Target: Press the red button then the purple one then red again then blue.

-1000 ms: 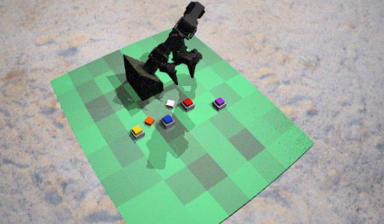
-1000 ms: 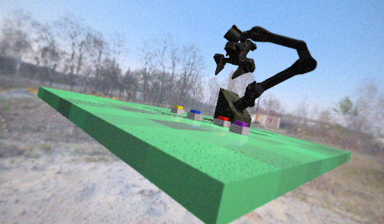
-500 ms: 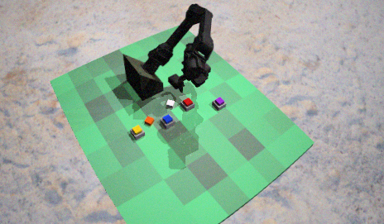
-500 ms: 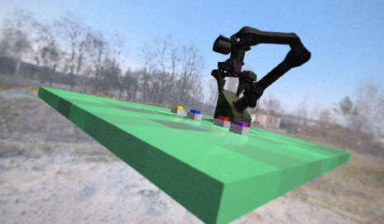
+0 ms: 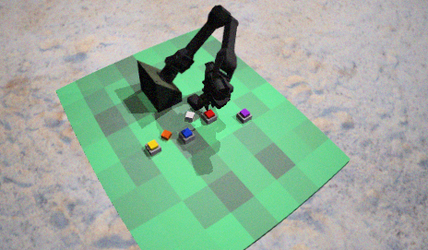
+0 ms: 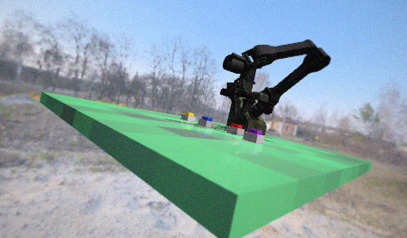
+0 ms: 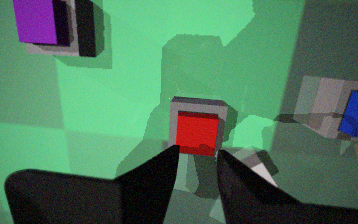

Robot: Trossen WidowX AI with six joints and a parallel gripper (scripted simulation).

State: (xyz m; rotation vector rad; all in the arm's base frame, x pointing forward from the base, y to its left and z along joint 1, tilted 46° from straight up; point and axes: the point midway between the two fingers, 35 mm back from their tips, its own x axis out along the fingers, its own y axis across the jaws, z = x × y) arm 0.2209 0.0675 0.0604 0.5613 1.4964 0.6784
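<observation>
Right now the red button is 30 mm below my gripper tip. From my gripper tip the other things lie so: purple button (130 mm to the left, 70 mm ahead, 30 mm below); blue button (130 mm to the right, 40 mm ahead, 30 mm below); orange block (200 mm to the right, 60 mm below, 10 mm behind).
</observation>
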